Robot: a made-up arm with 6 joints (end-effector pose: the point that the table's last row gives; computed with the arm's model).
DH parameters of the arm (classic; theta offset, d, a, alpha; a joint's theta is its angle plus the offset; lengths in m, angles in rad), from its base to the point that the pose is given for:
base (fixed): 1.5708 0.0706 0 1.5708
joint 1: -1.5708 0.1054 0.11 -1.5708
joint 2: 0 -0.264 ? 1.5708
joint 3: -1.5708 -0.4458 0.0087 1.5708
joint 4: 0 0.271 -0.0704 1.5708
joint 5: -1.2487 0 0.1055 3.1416
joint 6: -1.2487 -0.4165 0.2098 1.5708
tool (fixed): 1.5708 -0.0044 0 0
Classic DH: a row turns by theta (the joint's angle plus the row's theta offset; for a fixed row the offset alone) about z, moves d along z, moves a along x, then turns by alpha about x.
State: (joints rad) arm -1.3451 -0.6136 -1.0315 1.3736 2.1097 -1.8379
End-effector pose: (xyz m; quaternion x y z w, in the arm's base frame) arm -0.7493 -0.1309 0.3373 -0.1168 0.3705 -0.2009 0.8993
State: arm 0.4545 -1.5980 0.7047 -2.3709 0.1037 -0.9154
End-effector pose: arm -0.4689 -0.0601 -0.3296 0.5531 0.3230 -0.4004 0.6552
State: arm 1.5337 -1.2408 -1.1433 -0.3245 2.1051 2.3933
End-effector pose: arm -0.4402 0.8769 0.0085 0.2755 -0.2042 -0.6648 0.6636
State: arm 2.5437 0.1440 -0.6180 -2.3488 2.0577 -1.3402
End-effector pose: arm 0.1313 -0.1005 -0.0267 -0.3245 0.3972 0.8124 0.2776
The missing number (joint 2, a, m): -0.0898
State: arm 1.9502 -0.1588 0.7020 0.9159 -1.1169 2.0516
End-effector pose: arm -0.8902 0.2735 -0.3494 -0.2258 -0.0717 -0.4844 0.8422
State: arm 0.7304 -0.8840 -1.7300 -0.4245 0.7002 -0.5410
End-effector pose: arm -0.4001 0.6393 -0.4464 -0.7216 0.1385 -0.5909 0.3331
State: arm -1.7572 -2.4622 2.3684 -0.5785 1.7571 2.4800
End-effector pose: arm 0.7917 -0.5846 0.6297 0.1626 0.6757 0.4992 0.5175
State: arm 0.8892 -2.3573 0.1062 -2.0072 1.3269 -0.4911
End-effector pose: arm -0.1419 0.5914 -0.3496 0.5952 0.1854 -0.5311 0.5738
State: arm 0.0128 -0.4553 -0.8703 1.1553 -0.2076 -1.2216
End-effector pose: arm -0.6748 -0.2710 0.2717 -0.7800 -0.1518 0.3767 0.4761
